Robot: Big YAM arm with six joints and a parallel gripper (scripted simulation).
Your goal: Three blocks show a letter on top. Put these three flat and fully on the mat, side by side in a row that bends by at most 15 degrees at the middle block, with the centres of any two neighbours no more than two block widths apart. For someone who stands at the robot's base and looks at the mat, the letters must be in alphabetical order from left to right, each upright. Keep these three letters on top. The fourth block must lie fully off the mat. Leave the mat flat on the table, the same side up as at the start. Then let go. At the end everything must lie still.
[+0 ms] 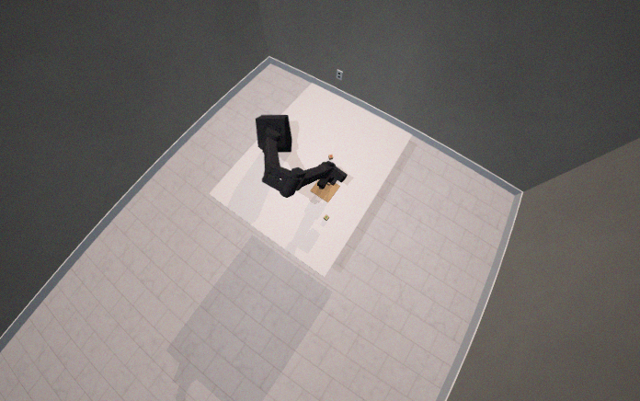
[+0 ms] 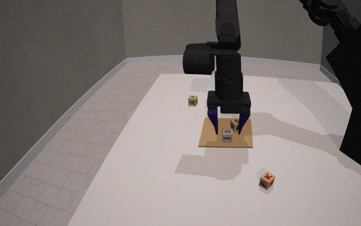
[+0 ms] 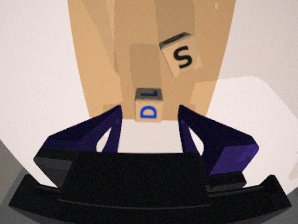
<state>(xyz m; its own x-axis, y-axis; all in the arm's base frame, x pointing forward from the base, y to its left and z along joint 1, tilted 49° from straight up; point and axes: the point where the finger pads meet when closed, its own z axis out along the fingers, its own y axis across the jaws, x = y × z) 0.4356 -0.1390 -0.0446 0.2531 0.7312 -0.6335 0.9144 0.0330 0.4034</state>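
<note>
Right now the letter block is 40 mm to the right of my hand, 40 mm behind it and 20 mm below it. From my hand the other things lie so: mat 40 mm to the right, 30 mm below, 10 mm behind.
</note>
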